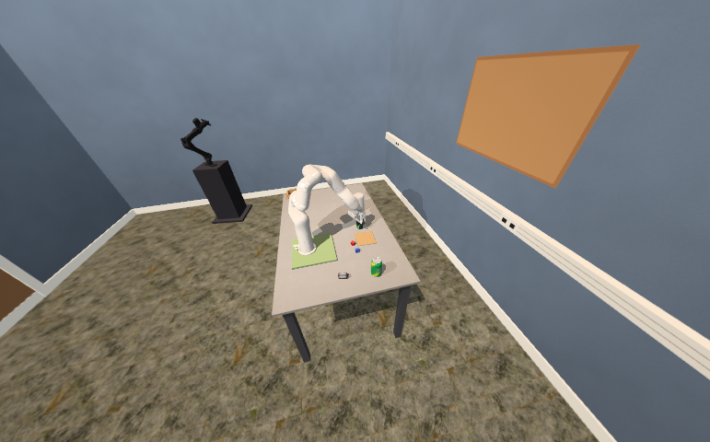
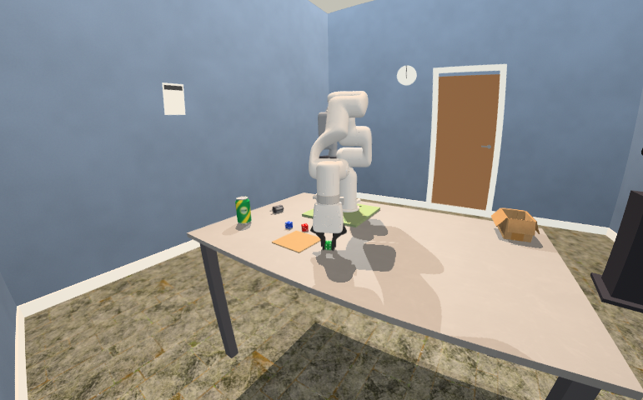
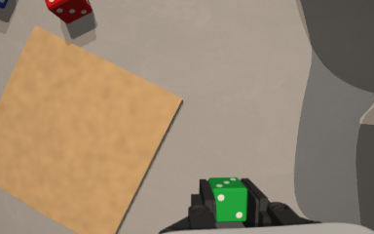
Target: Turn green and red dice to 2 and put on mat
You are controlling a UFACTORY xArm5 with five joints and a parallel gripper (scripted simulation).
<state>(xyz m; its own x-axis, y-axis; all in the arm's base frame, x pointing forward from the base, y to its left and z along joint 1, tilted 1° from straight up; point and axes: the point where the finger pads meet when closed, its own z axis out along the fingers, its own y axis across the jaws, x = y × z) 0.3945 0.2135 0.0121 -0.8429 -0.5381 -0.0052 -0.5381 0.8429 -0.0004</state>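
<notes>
The green die is 10 mm below my hand. Also, from my hand: blue die: 40 mm behind, 260 mm to the right, 10 mm below; red die: 70 mm behind, 190 mm to the right, 10 mm below; mat: 30 mm ahead, 130 mm to the right, 20 mm below.
</notes>
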